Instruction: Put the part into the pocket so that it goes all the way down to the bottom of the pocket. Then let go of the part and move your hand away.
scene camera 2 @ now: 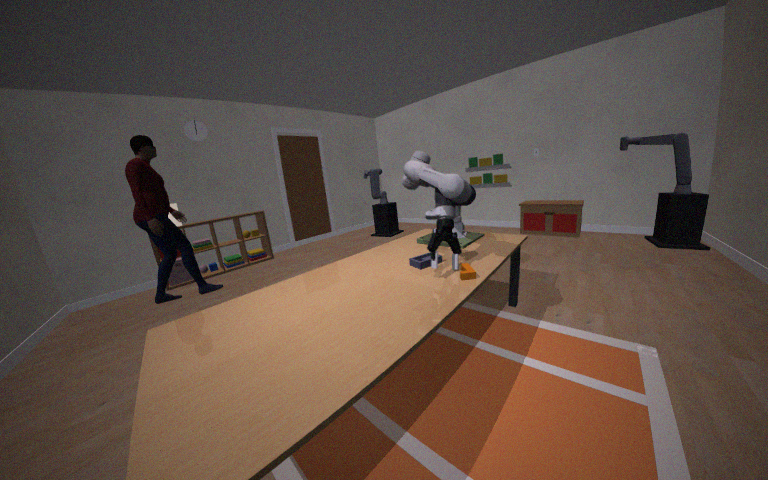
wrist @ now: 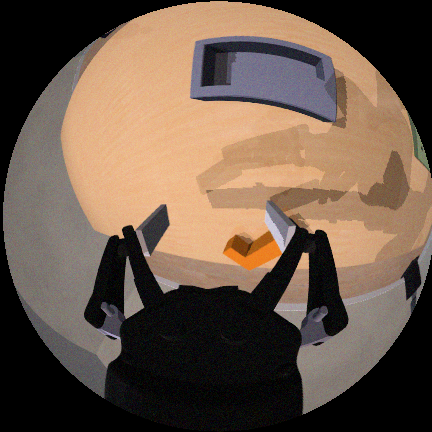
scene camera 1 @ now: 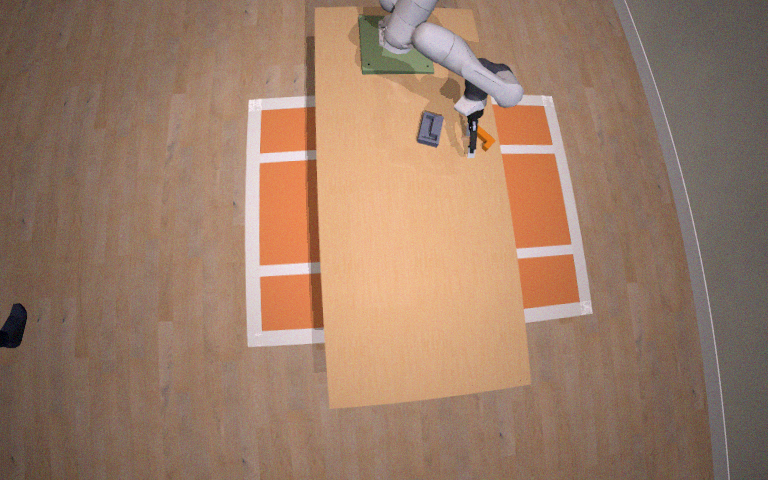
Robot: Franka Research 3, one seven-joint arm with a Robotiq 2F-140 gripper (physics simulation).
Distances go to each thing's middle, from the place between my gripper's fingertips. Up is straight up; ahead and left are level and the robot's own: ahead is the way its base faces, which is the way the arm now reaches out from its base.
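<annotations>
There's the orange L-shaped block (wrist: 264, 248), and it's 8 cm to the left of my hand, 4 cm behind it and 2 cm below it. The grey-blue block with pocket (wrist: 265, 70) is 15 cm to the right of my hand, 11 cm behind it and 1 cm below it.
</annotations>
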